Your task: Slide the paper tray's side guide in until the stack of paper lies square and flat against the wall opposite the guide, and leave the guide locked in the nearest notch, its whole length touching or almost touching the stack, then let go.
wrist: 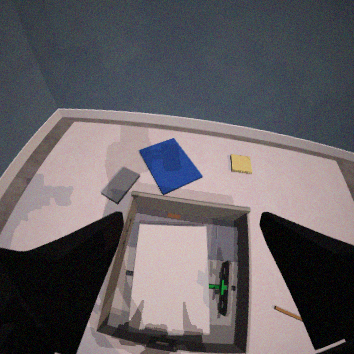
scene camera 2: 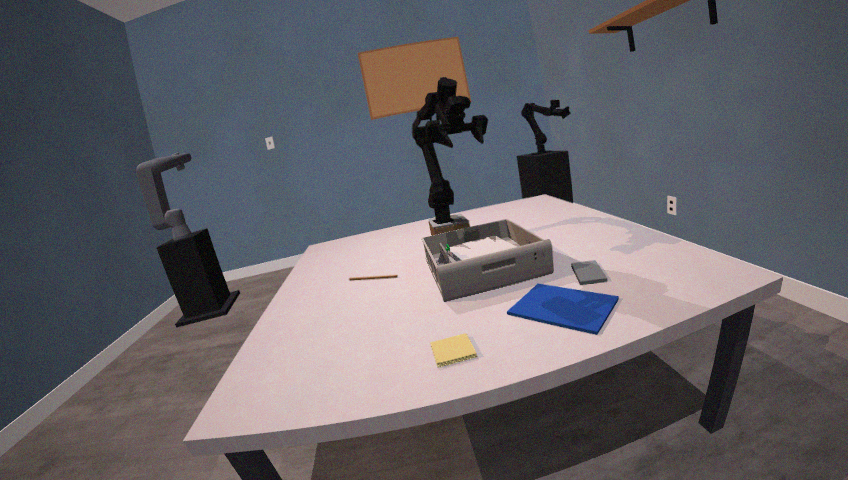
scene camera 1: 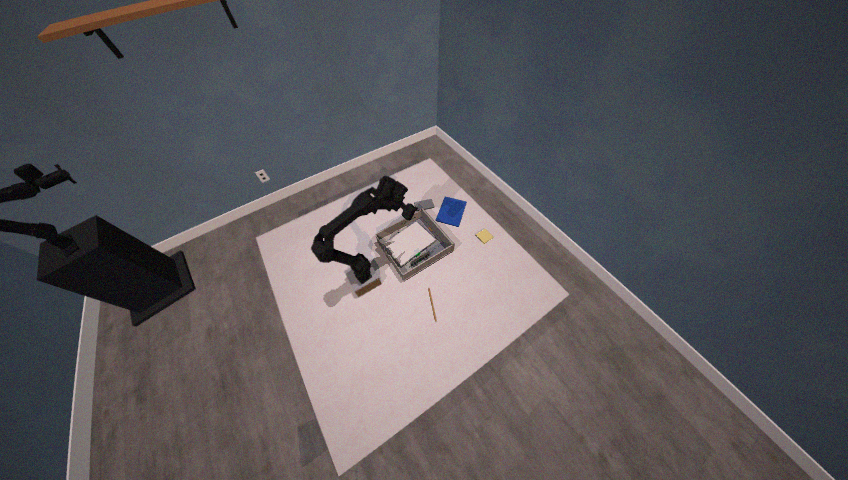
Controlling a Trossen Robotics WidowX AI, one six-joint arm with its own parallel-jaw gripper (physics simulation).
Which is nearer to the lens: the white paper stack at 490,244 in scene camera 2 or the blue book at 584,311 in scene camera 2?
The blue book.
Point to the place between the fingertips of my gripper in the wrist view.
192,219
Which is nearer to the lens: the white paper stack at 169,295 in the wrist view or the blue book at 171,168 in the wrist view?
The white paper stack.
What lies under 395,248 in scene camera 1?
A white paper stack.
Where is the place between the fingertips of my gripper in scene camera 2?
467,144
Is my gripper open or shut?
Open.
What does my gripper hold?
Nothing.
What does the small grey block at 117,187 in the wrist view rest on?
The table.
